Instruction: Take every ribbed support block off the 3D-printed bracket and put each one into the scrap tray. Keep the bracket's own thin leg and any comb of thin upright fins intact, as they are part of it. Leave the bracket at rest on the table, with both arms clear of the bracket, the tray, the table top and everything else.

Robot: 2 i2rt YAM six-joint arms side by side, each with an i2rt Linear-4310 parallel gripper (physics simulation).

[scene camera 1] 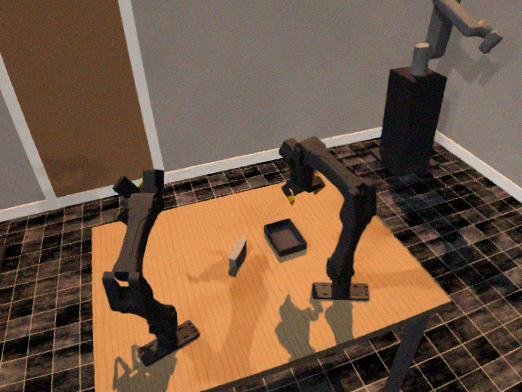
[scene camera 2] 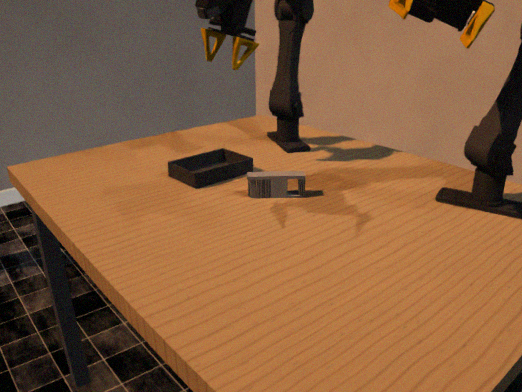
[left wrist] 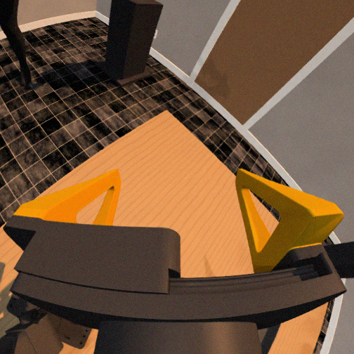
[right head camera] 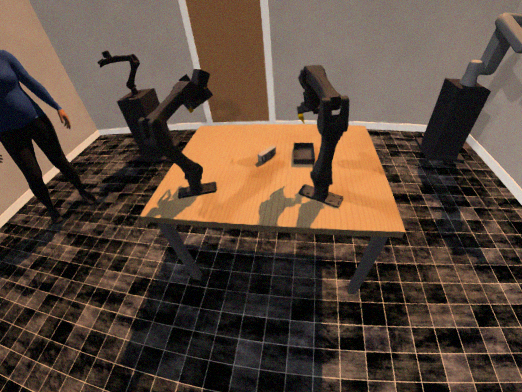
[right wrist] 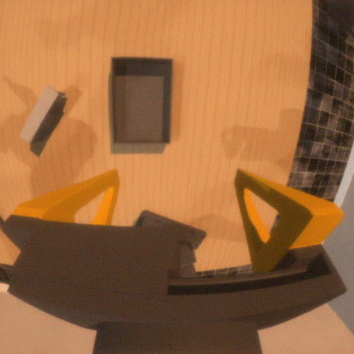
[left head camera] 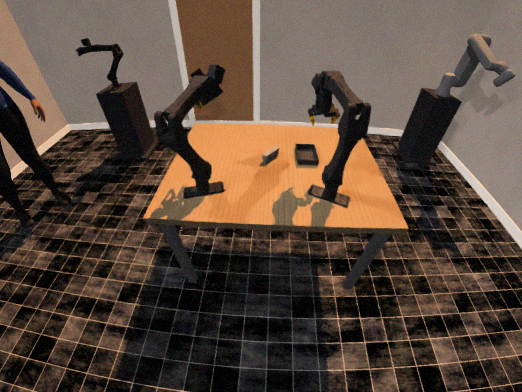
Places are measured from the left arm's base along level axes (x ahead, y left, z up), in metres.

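Pixels of known places: left gripper, between the fingertips: [scene camera 2: 438,29] [left head camera: 204,97]; right gripper, between the fingertips: [scene camera 1: 302,198] [scene camera 2: 221,65] [right head camera: 313,121] [left head camera: 322,124]; left arm's base, origin of its link: [scene camera 1: 168,343] [scene camera 2: 484,205] [right head camera: 197,190] [left head camera: 203,190]; right arm's base, origin of its link: [scene camera 1: 340,292] [scene camera 2: 287,142] [right head camera: 320,196] [left head camera: 328,196].
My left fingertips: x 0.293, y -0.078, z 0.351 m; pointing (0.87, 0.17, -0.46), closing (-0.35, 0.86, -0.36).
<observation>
For each thing: its top centre in the pictures, then the offset to it from my left fingertips. "*": a spot on its surface instead. Level surfaces: height alone.
- grey bracket, centre of its top: [scene camera 2: 275,173] [scene camera 1: 237,248] [right head camera: 267,150] [left head camera: 271,150] dz -0.302, dx -0.114, dy -0.322 m
- ribbed stretch, centre of its top: [scene camera 2: 259,177] dz -0.310, dx -0.095, dy -0.350 m
- plainer grey part, a spot on its surface: [scene camera 2: 279,187] * dz -0.327, dx -0.105, dy -0.309 m
- narrow upright piece, centre of its top: [scene camera 2: 301,176] dz -0.310, dx -0.144, dy -0.278 m
- black scrap tray, centre of its top: [scene camera 2: 210,160] [scene camera 1: 284,233] [right head camera: 303,150] [left head camera: 306,151] dz -0.316, dx -0.152, dy -0.525 m
- wooden table, height of its surface: dz -0.351 m
The grey bracket [left head camera: 270,155] [right head camera: 267,154] [scene camera 1: 238,257] [scene camera 2: 276,175] [right wrist: 39,115] stands upright on the table. In scene camera 2 its underside shows a ribbed stretch [scene camera 2: 259,187] at the left, a plainer grey part [scene camera 2: 279,187], an opening, and a narrow upright piece [scene camera 2: 302,187] at the right; I cannot tell support from fins for certain. The black scrap tray [left head camera: 307,162] [right head camera: 303,162] [scene camera 1: 294,250] [scene camera 2: 182,175] [right wrist: 171,100] shows no block inside. My left gripper [scene camera 2: 435,31] [left wrist: 177,175] is open, high above the table. My right gripper [left head camera: 325,120] [scene camera 1: 306,192] [scene camera 2: 223,64] [right wrist: 176,175] is open, high and apart from the tray.
Both arms stand on base plates [left head camera: 204,190] [left head camera: 328,195] on the wooden table [left head camera: 240,210] [scene camera 2: 300,280]. Arm shadows fall around the bracket. Beyond the table stand two dark pedestals [left head camera: 127,120] [left head camera: 429,125] with other arms, and a person [right head camera: 22,105] at the left.
</observation>
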